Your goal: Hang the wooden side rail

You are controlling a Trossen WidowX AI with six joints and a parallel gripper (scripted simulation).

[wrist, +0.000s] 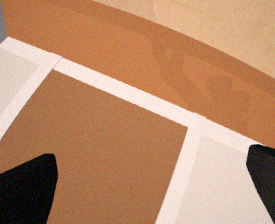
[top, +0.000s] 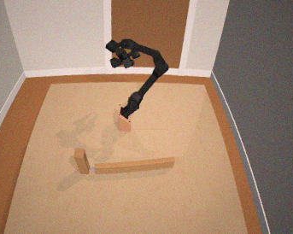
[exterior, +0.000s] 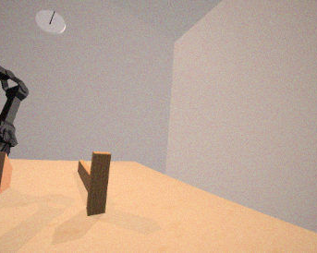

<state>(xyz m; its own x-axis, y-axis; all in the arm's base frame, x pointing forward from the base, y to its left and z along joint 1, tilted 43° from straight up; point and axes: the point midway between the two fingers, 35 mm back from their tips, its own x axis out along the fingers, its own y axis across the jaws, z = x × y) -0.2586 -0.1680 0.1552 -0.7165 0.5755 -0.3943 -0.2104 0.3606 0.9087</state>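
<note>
Right now my gripper tip is 66 cm short of the headboard post, 21 cm above it and 18 cm to the left of it.
</note>
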